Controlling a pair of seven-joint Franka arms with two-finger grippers.
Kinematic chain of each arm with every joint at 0, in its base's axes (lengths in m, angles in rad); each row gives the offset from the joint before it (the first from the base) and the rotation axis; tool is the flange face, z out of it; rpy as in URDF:
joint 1: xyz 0 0 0.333 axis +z
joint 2: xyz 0 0 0 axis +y
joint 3: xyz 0 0 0.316 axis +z
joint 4: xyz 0.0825 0 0 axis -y
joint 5: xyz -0.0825 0 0.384 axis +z
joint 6: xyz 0 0 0 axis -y
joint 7: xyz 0.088 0 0 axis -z
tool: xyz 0 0 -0.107 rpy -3.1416 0 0
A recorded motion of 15 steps. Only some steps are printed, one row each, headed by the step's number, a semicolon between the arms.
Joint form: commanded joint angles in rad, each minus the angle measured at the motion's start. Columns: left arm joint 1, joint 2, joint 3, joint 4, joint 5, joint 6, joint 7; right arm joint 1, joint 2, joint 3, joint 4, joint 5, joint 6, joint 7.
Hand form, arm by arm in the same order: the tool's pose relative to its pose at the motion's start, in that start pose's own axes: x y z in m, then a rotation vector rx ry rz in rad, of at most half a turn. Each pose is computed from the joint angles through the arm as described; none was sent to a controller.
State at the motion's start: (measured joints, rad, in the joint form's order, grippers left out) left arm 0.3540 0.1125 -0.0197 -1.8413 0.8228 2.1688 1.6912; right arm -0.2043 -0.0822 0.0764 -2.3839 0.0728 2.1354 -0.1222
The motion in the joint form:
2: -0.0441 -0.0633 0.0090 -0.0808 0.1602 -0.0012 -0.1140; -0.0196 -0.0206 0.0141 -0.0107 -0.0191 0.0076 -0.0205
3: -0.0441 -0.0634 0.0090 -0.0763 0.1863 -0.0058 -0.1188; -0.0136 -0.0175 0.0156 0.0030 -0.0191 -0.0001 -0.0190
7: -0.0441 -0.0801 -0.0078 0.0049 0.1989 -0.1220 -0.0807; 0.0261 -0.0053 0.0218 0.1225 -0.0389 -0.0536 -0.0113
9: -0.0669 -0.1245 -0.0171 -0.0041 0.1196 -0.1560 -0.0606; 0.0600 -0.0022 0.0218 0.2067 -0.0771 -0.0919 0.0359
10: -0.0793 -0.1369 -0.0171 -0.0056 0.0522 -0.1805 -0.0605; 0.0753 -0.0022 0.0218 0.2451 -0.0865 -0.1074 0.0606
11: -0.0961 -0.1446 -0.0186 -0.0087 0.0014 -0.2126 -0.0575; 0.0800 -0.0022 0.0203 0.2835 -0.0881 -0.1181 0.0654
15: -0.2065 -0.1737 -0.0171 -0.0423 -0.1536 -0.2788 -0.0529; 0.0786 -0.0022 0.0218 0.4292 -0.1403 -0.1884 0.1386
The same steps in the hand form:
2: 0.0166 0.0085 -0.0184 0.0050 -0.1264 0.0125; -0.0038 0.0029 -0.0052 -0.0200 0.0151 -0.0252
3: 0.0137 0.0085 -0.0197 0.0025 -0.1502 0.0189; -0.0008 -0.0007 -0.0092 -0.0211 0.0176 -0.0316
7: -0.0192 0.0119 -0.0513 -0.0477 -0.2031 -0.0022; 0.0217 -0.0240 -0.0533 -0.0472 0.0668 -0.0841
9: -0.0142 0.0161 -0.0781 -0.0316 -0.1478 -0.0238; 0.0332 -0.0414 -0.0876 -0.0854 0.1069 -0.0895
10: -0.0089 0.0179 -0.0854 -0.0338 -0.0904 -0.0526; 0.0373 -0.0501 -0.1043 -0.0950 0.1300 -0.0844
11: -0.0001 0.0180 -0.0916 -0.0452 -0.0438 -0.0614; 0.0412 -0.0532 -0.1220 -0.0970 0.1578 -0.0841
15: 0.0550 0.0075 -0.1270 -0.0296 0.1030 -0.0282; 0.0480 -0.0549 -0.1875 -0.1409 0.2369 -0.0260

